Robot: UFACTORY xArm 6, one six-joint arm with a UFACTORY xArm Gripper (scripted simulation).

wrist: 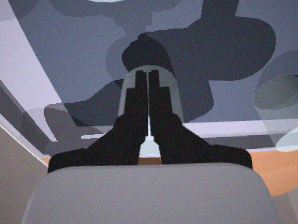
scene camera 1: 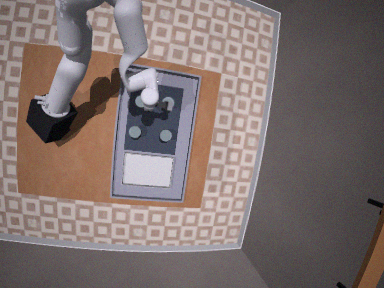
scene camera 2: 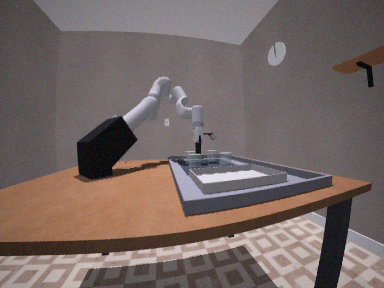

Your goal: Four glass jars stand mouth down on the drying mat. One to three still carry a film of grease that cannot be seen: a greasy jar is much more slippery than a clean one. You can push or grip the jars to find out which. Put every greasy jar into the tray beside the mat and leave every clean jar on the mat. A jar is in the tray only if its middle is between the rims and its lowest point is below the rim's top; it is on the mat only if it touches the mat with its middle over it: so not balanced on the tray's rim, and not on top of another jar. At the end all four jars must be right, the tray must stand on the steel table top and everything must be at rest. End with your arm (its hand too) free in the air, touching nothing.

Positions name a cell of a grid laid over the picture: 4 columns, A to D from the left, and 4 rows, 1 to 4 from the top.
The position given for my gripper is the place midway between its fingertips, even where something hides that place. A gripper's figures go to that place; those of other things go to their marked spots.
Labels:
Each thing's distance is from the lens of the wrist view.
my gripper (wrist: B2): 0.13 m
glass jar (wrist: C2): 0.18 m
dark drying mat (wrist: C2): 0.20 m

